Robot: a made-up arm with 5 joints.
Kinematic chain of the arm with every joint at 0, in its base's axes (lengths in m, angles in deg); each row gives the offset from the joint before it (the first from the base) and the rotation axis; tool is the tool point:
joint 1: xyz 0 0 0.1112 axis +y
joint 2: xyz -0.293 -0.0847 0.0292 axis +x
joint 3: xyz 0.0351 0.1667 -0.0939 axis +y
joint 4: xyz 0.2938 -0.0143 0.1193 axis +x
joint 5: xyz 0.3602 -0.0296 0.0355 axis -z
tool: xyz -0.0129 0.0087 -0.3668
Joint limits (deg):
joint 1: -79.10..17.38
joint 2: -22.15..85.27
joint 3: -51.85..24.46
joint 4: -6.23..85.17
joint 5: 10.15..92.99
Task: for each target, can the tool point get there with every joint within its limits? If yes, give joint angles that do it. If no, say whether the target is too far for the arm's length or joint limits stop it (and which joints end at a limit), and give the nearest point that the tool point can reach.
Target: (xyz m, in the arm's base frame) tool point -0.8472 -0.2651 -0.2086
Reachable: no: joint limits stop it (at a limit: joint 1, joint 3, joint 4) | nearest point -0.6487 -0.2420 0.3196 | short by 0.565 m
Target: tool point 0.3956 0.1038 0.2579
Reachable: yes | joints -27.25 22.28 -13.88 1.54 19.09
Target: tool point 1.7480 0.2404 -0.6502
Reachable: no: too far | nearest point 0.5803 0.0768 -0.1416 | short by 1.284 m
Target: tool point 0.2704 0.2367 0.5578
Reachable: yes | joints -17.07 39.23 -14.26 66.67 84.09
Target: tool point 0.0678 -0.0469 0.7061
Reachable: yes | joints -33.14 75.27 -20.38 58.51 71.03
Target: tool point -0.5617 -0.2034 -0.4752
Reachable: no: joint limits stop it (at a limit: joint 1, joint 2, joint 3, joint 5) | nearest point 0.0657 -0.1429 -0.4800 | short by 0.630 m
